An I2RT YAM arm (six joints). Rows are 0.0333 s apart.
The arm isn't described. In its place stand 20 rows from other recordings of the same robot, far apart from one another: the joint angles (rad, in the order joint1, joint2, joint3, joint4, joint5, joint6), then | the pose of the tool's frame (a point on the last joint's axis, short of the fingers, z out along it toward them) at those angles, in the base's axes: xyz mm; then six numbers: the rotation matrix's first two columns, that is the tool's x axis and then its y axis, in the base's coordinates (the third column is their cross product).
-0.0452, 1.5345, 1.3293, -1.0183, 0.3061, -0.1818 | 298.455, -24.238, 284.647, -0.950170, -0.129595, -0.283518, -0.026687, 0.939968, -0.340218
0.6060, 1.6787, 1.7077, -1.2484, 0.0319, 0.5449 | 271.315, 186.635, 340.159, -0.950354, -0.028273, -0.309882, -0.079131, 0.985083, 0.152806
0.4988, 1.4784, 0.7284, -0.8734, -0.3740, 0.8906 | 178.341, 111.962, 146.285, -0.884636, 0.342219, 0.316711, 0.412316, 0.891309, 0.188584
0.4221, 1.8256, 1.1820, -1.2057, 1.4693, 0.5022 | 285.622, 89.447, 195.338, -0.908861, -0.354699, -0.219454, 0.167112, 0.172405, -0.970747
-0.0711, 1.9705, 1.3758, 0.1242, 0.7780, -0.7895 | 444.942, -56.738, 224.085, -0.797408, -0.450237, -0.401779, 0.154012, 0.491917, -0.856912
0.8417, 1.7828, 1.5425, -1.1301, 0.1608, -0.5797 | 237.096, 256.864, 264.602, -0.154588, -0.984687, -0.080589, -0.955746, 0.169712, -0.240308
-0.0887, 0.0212, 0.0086, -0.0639, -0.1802, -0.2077 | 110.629, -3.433, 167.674, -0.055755, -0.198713, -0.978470, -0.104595, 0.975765, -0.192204
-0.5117, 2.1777, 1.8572, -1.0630, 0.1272, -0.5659 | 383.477, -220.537, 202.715, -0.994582, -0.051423, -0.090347, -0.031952, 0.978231, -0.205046
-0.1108, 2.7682, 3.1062, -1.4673, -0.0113, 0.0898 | 520.712, -57.527, 248.560, -0.885463, 0.188740, -0.424655, 0.185925, 0.981367, 0.048494
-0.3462, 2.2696, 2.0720, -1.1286, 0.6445, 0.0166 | 431.710, -178.467, 226.949, -0.905770, 0.340843, -0.251807, 0.423211, 0.697040, -0.578816
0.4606, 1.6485, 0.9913, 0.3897, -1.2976, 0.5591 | 299.852, 187.054, 252.438, -0.705587, -0.190346, -0.682580, -0.681293, -0.082718, 0.727322
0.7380, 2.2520, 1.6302, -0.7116, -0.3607, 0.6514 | 321.192, 309.085, 120.339, -0.990732, -0.134207, 0.020962, -0.113473, 0.902545, 0.415376
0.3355, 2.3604, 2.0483, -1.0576, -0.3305, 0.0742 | 449.957, 169.127, 175.760, -0.950295, -0.257090, -0.175622, -0.303015, 0.893319, 0.331909
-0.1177, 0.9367, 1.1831, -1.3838, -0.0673, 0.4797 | 131.915, -13.188, 344.735, -0.758415, 0.553356, -0.344390, 0.495004, 0.832759, 0.247958
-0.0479, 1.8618, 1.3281, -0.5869, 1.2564, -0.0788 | 372.137, -51.732, 216.883, -0.930241, 0.020222, -0.366391, 0.356023, 0.291570, -0.887826
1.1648, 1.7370, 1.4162, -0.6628, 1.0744, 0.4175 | 173.102, 323.414, 277.829, -0.399943, -0.441388, -0.803257, -0.090778, 0.891169, -0.444496
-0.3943, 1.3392, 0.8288, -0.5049, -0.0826, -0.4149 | 241.385, -97.256, 210.100, -0.856021, -0.078930, -0.510879, -0.002601, 0.988920, -0.148427
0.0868, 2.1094, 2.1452, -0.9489, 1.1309, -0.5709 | 453.701, 7.148, 338.295, -0.941204, -0.312894, -0.127403, 0.006514, 0.360234, -0.932839
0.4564, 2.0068, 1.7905, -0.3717, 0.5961, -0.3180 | 430.471, 189.085, 301.435, -0.490031, -0.528838, -0.692965, -0.103814, 0.824701, -0.555960
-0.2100, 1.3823, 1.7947, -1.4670, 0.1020, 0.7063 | 219.248, -50.437, 430.835, -0.480613, 0.762592, -0.432972, 0.747217, 0.614551, 0.252972
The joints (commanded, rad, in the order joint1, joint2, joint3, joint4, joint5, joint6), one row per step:
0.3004, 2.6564, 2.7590, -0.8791, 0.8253, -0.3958
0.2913, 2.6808, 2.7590, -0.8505, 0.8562, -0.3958
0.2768, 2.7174, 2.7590, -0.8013, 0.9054, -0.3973
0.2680, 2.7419, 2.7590, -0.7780, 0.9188, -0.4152
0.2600, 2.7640, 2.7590, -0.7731, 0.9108, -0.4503
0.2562, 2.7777, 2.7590, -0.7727, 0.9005, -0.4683
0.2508, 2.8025, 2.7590, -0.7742, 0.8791, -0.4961
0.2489, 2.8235, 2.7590, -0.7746, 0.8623, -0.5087
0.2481, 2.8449, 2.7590, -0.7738, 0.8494, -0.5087
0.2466, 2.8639, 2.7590, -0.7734, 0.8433, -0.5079
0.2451, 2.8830, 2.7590, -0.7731, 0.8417, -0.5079
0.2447, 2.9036, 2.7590, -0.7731, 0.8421, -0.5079
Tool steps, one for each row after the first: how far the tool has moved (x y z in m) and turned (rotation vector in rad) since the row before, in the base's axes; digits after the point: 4 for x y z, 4 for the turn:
0.0059, -0.0043, -0.0107, -0.0194, -0.0103, -0.0312
0.0087, -0.0072, -0.0157, -0.0302, -0.0207, -0.0493
0.0049, -0.0042, -0.0117, -0.0207, 0.0102, -0.0110
0.0034, -0.0037, -0.0121, -0.0212, 0.0409, 0.0126
0.0018, -0.0016, -0.0078, -0.0076, 0.0264, 0.0113
0.0026, -0.0021, -0.0145, -0.0088, 0.0472, 0.0221
0.0016, -0.0003, -0.0122, -0.0010, 0.0318, 0.0154
0.0013, 0.0002, -0.0123, 0.0043, 0.0223, 0.0077
0.0009, -0.0005, -0.0108, 0.0004, 0.0187, 0.0020
0.0007, -0.0007, -0.0108, -0.0034, 0.0185, -0.0005
0.0003, -0.0002, -0.0117, -0.0053, 0.0199, -0.0006

